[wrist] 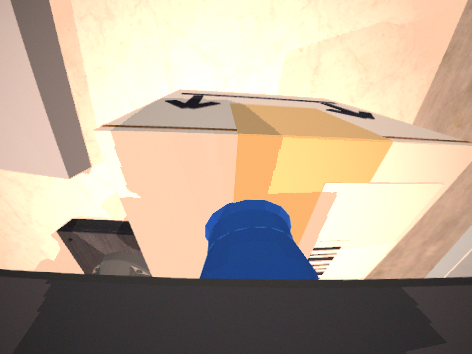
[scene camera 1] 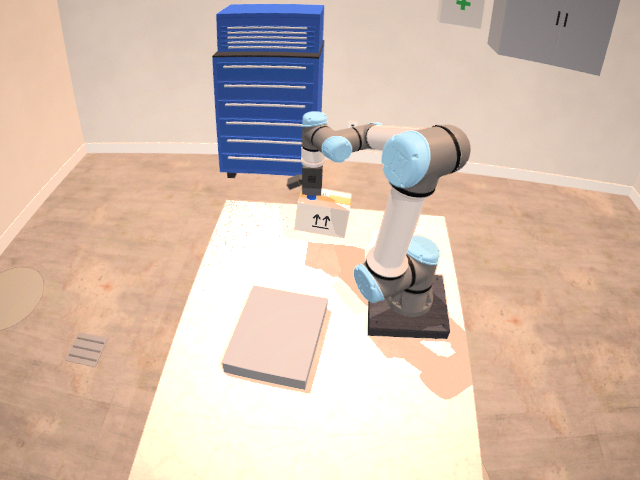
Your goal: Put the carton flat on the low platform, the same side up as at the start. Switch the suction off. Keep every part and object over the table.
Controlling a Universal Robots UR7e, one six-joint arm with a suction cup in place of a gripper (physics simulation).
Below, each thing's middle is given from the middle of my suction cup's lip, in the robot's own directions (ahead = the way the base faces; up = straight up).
The carton (wrist: 354,183) lies 4 cm behind my suction cup, 1 cm to the right of it and 7 cm below it. From my suction cup the other things lie so: grey platform (scene camera 1: 275,340): 7 cm ahead, 42 cm to the left, 21 cm below.
